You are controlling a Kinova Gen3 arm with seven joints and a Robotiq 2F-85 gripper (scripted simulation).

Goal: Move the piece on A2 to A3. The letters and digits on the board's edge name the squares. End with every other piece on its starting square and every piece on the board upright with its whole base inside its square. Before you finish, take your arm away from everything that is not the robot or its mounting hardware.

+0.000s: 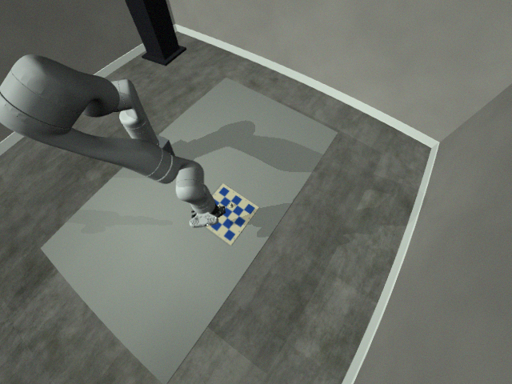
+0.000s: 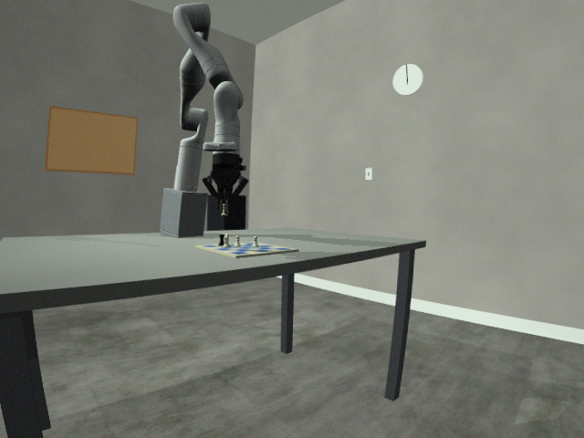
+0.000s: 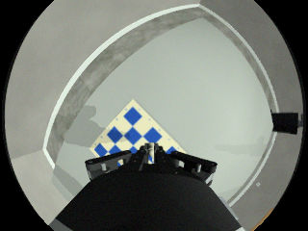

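Now: hand 1 cm short of the chessboard, 8 cm to the right of it and 12 cm above it. From my hand the other things lie so: dark piece (7 cm behind, 5 cm to the left, 10 cm below).
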